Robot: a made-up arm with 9 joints. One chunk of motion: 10 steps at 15 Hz.
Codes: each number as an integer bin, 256 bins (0 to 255) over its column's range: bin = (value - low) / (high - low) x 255, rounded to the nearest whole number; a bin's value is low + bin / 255 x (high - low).
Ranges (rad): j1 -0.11..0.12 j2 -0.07..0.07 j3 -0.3..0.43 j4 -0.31..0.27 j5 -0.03..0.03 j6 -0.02..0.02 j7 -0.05..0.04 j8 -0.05..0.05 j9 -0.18..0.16
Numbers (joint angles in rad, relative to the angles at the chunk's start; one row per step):
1: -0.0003 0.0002 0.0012 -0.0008 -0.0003 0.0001 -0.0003 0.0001 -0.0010
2: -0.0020 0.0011 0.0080 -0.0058 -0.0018 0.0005 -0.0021 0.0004 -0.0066
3: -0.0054 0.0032 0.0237 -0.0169 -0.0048 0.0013 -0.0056 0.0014 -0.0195
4: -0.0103 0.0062 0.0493 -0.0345 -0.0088 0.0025 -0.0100 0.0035 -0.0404
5: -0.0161 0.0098 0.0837 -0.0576 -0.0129 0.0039 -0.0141 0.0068 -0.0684
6: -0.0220 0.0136 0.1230 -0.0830 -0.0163 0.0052 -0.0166 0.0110 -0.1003
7: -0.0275 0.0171 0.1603 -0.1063 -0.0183 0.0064 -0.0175 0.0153 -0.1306
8: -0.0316 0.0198 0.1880 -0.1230 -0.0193 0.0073 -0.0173 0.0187 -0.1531
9: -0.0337 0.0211 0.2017 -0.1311 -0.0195 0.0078 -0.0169 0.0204 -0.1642
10: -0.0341 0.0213 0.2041 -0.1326 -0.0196 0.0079 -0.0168 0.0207 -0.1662
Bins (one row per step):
1: 122 128 105 136 126 128 141 128 134
2: 120 130 108 134 120 131 136 129 130
3: 116 133 113 129 107 136 126 131 120
4: 111 139 122 121 90 143 113 136 105
5: 104 145 134 111 73 152 102 145 84
6: 98 152 148 100 58 161 95 156 60
7: 91 159 161 90 50 168 92 167 37
8: 87 164 170 82 45 174 93 175 20
9: 85 166 175 79 45 177 94 180 12
10: 84 166 176 78 44 178 94 180 10

